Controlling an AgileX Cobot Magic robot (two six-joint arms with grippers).
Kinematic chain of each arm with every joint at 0, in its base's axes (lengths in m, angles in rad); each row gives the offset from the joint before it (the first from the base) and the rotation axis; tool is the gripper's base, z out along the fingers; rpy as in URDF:
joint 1: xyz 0 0 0.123 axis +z
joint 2: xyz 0 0 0 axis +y
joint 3: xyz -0.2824 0 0.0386 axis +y
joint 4: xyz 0.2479 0 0.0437 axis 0.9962 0 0.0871
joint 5: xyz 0 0 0 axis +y
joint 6: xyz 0.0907 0 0.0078 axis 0.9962 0 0.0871
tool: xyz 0 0 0 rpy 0 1.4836 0
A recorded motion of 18 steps. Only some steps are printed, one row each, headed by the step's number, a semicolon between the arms.
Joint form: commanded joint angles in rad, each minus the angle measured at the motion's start. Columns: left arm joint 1, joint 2, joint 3, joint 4, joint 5, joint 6; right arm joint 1, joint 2, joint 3, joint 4, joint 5, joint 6.
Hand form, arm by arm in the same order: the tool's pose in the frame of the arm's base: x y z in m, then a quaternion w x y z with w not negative. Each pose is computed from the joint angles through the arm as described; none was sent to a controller.
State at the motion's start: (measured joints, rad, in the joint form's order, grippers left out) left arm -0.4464 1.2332 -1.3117 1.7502 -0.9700 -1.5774; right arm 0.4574 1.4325 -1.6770 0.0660 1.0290 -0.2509
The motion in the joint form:
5: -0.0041 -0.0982 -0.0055 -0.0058 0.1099 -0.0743; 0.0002 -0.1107 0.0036 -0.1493 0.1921 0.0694
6: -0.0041 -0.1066 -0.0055 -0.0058 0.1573 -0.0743; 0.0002 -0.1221 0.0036 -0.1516 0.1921 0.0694
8: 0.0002 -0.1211 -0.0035 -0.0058 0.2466 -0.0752; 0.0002 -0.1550 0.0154 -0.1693 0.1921 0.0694
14: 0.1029 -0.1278 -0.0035 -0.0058 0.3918 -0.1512; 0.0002 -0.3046 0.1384 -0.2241 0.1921 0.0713
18: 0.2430 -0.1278 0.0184 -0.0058 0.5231 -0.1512; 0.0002 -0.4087 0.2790 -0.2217 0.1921 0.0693
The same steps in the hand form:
5: 0.1614 -0.1535 0.4876 0.62448 0.47784 0.49795 -0.36570; 0.2273 0.1040 0.4686 0.38585 -0.28803 0.87637 0.01161
6: 0.1626 -0.1509 0.4907 0.63929 0.46243 0.50219 -0.35393; 0.2238 0.1021 0.4715 0.39119 -0.28704 0.87433 0.01121
8: 0.1657 -0.1449 0.4957 0.66567 0.43099 0.51162 -0.33073; 0.2148 0.0959 0.4762 0.40183 -0.28468 0.87033 0.00380
14: 0.1875 -0.1190 0.5012 0.70413 0.33105 0.55947 -0.28567; 0.1776 0.0724 0.4743 0.41690 -0.27908 0.86479 -0.02119
18: 0.2116 -0.0831 0.4977 0.73881 0.24070 0.59624 -0.20180; 0.1551 0.0616 0.4537 0.40027 -0.28370 0.87108 -0.02281

